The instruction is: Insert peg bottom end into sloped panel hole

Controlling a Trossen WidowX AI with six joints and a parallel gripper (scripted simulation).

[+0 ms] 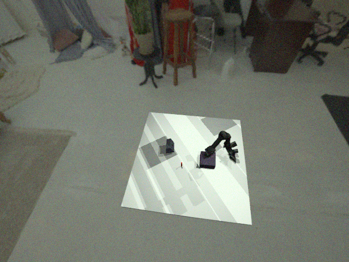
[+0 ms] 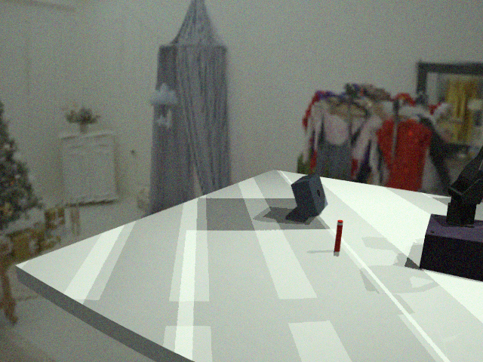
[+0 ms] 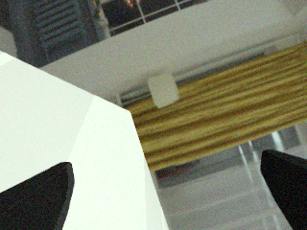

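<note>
Right now my gripper tip is 590 mm short of the red peg, 80 mm above it and 50 mm to the right of it. Also, from my gripper tip: sloped panel (740 mm ahead, 170 mm to the right, 60 mm below).
</note>
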